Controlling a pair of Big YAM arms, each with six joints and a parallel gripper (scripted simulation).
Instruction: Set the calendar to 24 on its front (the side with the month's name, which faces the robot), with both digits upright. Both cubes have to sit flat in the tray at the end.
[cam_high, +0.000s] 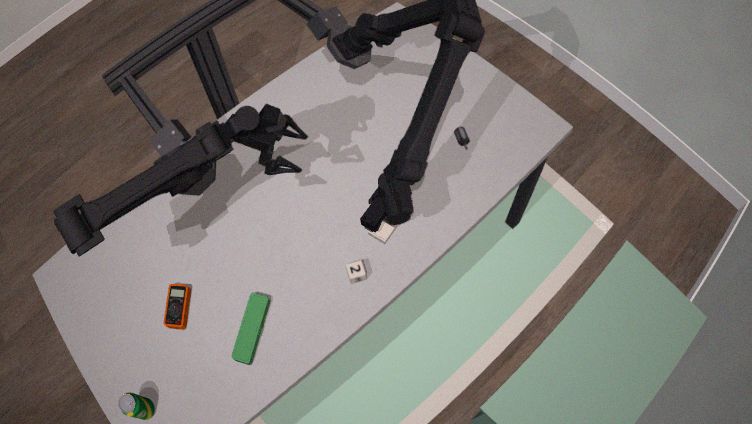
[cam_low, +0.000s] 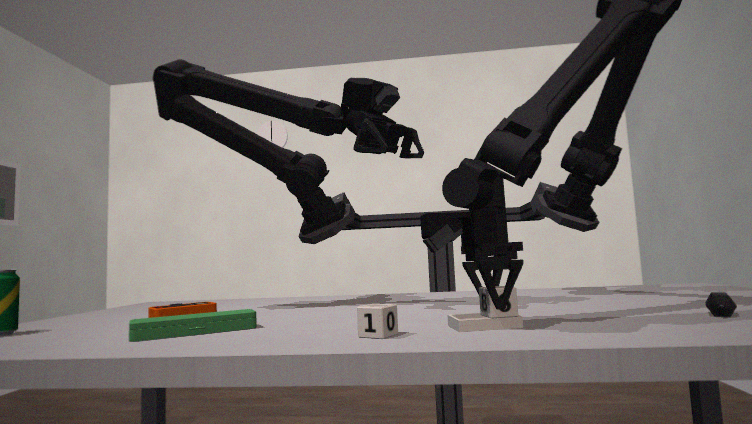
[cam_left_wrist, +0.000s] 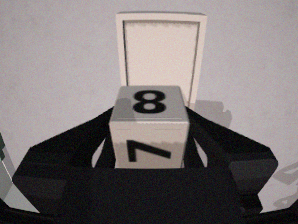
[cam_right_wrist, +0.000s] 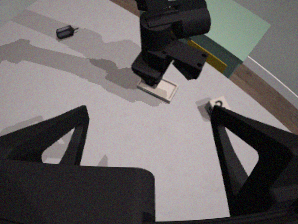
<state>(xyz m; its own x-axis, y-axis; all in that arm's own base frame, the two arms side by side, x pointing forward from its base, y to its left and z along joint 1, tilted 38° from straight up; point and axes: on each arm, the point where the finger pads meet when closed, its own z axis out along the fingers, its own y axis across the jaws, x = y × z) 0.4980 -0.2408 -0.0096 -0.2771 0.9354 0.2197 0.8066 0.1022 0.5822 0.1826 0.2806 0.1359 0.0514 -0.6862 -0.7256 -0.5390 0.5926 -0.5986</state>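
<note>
Now: the calendar tray 30 mm below my left hand and 20 mm to the right of it. From my left hand the other things lie so: green box: 500 mm to the right, 40 mm behind, 20 mm below; dark object: 360 mm to the left, 30 mm behind, 20 mm below.
</note>
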